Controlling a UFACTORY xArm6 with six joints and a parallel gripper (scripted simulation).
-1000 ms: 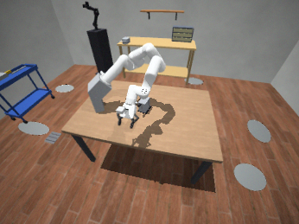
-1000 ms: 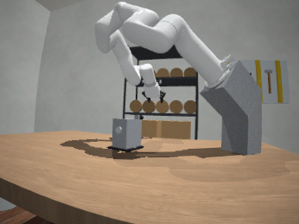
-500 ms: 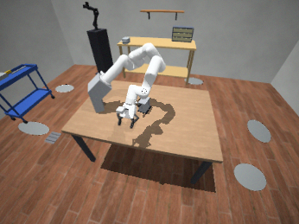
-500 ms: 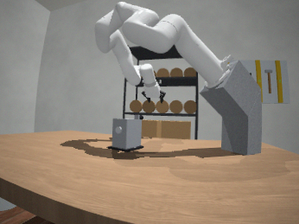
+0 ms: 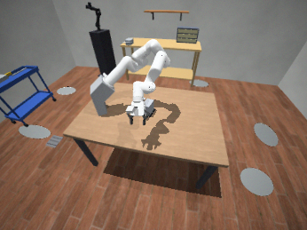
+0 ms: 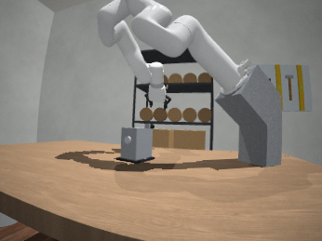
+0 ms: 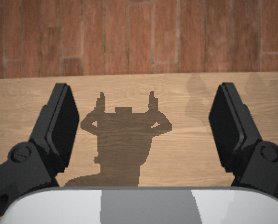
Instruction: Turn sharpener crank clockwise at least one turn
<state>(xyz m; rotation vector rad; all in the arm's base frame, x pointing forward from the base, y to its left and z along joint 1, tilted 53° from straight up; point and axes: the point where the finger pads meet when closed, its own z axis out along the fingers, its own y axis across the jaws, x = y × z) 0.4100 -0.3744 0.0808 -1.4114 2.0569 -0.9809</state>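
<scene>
Right now the crank knob is 13 cm behind my hand, 26 cm to the left of it and 13 cm below it.
</scene>
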